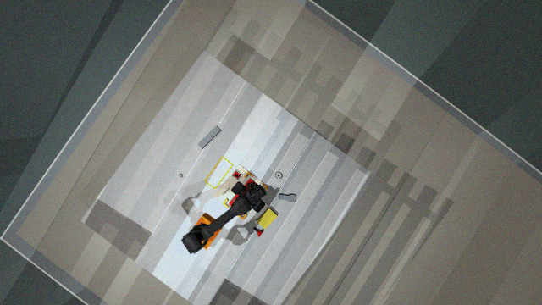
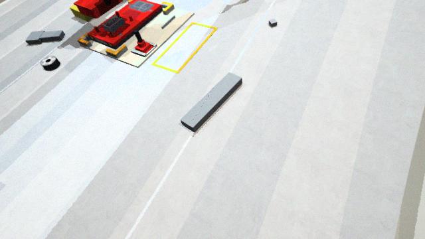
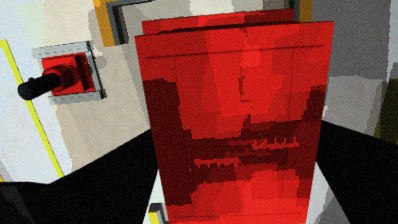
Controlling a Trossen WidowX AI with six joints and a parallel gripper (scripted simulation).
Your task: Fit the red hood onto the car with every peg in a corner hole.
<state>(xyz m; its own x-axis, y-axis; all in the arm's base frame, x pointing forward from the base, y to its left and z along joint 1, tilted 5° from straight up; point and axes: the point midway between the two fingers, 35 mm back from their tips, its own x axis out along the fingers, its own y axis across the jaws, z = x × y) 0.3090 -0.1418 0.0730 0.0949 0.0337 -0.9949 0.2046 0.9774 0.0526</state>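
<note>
The grey engine block lies 1 cm to the left of my gripper tip and 7 cm below it. Round my gripper tip: small base (5 cm ahead, 12 cm to the left, 6 cm below); red hood (right at my gripper tip); yellow block (10 cm behind, 16 cm to the right, 8 cm below).
</note>
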